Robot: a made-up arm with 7 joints. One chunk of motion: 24 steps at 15 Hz.
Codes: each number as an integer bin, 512 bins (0 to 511) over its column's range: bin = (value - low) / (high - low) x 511, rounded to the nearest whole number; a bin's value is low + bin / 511 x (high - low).
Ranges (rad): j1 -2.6..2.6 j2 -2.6..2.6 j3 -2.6..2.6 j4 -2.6..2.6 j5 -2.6..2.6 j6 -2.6..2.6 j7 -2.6..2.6
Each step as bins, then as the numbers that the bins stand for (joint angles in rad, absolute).
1 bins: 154 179 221 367 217 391 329
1 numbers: -1.0329 -0.7785 -0.3511 1.1346 -0.3918 1.3789 0.7479
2 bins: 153 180 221 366 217 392 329
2 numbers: -1.0431 -0.7683 -0.3511 1.1245 -0.3918 1.3890 0.7479
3 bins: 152 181 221 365 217 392 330
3 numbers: -1.0532 -0.7581 -0.3511 1.1143 -0.3918 1.3890 0.7581
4 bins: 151 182 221 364 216 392 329
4 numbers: -1.0634 -0.7479 -0.3511 1.1041 -0.4020 1.3890 0.7479
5 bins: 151 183 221 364 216 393 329
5 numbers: -1.0634 -0.7378 -0.3511 1.1041 -0.4020 1.3992 0.7479
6 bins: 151 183 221 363 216 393 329
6 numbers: -1.0634 -0.7378 -0.3511 1.0939 -0.4020 1.3992 0.7479
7 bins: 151 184 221 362 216 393 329
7 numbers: -1.0634 -0.7276 -0.3511 1.0838 -0.4020 1.3992 0.7479
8 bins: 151 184 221 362 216 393 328
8 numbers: -1.0634 -0.7276 -0.3511 1.0838 -0.4020 1.3992 0.7378
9 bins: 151 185 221 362 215 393 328
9 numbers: -1.0634 -0.7174 -0.3511 1.0838 -0.4121 1.3992 0.7378
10 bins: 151 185 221 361 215 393 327
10 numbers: -1.0634 -0.7174 -0.3511 1.0736 -0.4121 1.3992 0.7276
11 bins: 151 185 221 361 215 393 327
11 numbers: -1.0634 -0.7174 -0.3511 1.0736 -0.4121 1.3992 0.7276
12 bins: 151 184 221 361 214 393 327
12 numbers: -1.0634 -0.7276 -0.3511 1.0736 -0.4223 1.3992 0.7276
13 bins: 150 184 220 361 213 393 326
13 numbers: -1.0736 -0.7276 -0.3613 1.0736 -0.4325 1.3992 0.7174
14 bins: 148 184 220 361 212 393 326
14 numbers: -1.0939 -0.7276 -0.3613 1.0736 -0.4427 1.3992 0.7174
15 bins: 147 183 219 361 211 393 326
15 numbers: -1.1041 -0.7378 -0.3714 1.0736 -0.4528 1.3992 0.7174
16 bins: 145 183 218 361 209 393 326
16 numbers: -1.1245 -0.7378 -0.3816 1.0736 -0.4732 1.3992 0.7174
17 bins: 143 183 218 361 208 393 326
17 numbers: -1.1448 -0.7378 -0.3816 1.0736 -0.4834 1.3992 0.7174
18 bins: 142 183 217 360 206 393 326
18 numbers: -1.1550 -0.7378 -0.3918 1.0634 -0.5037 1.3992 0.7174
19 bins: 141 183 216 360 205 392 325
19 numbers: -1.1652 -0.7378 -0.4020 1.0634 -0.5139 1.3890 0.7072
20 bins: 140 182 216 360 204 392 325
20 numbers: -1.1753 -0.7479 -0.4020 1.0634 -0.5241 1.3890 0.7072
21 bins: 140 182 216 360 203 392 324
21 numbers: -1.1753 -0.7479 -0.4020 1.0634 -0.5342 1.3890 0.6971
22 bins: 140 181 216 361 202 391 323
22 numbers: -1.1753 -0.7581 -0.4020 1.0736 -0.5444 1.3789 0.6869
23 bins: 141 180 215 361 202 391 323
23 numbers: -1.1652 -0.7683 -0.4121 1.0736 -0.5444 1.3789 0.6869
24 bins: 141 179 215 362 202 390 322
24 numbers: -1.1652 -0.7785 -0.4121 1.0838 -0.5444 1.3687 0.6767
